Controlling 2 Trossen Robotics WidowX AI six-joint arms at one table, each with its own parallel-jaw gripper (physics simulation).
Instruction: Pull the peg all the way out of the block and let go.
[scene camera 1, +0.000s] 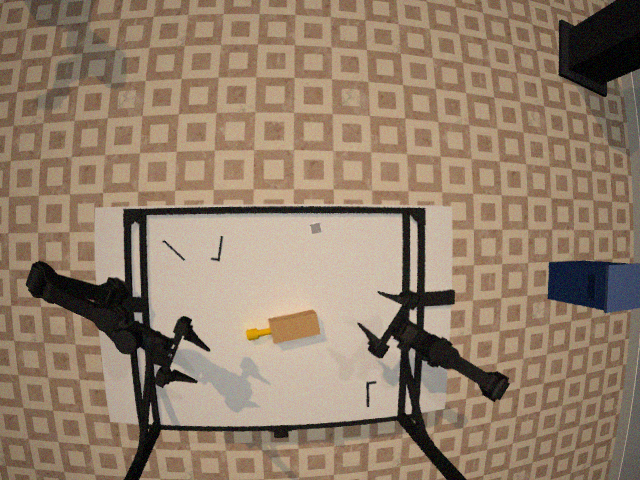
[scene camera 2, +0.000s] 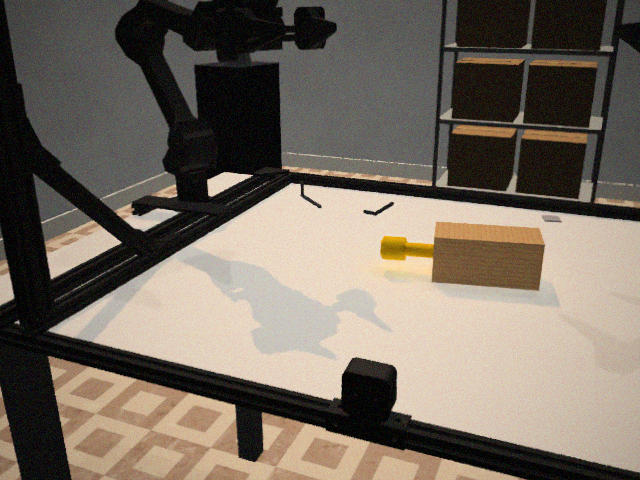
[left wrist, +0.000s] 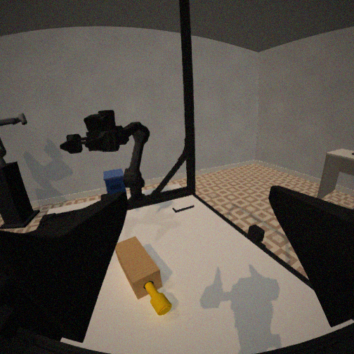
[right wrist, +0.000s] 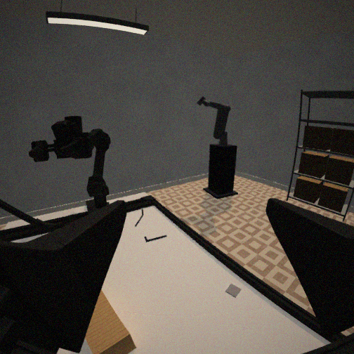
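A tan wooden block lies lengthwise on the white table. A yellow peg sticks horizontally out of its left end in both scene views; its thick head and part of its thinner shaft show, and the rest is hidden in the block. My left gripper is open and empty, high above the table, left of the peg head. My right gripper is open and empty, raised to the right of the block.
A black frame runs around the table, with upright posts at its sides. A small black box is mounted on the front rail. Thin black angle marks and a small grey square lie on the table.
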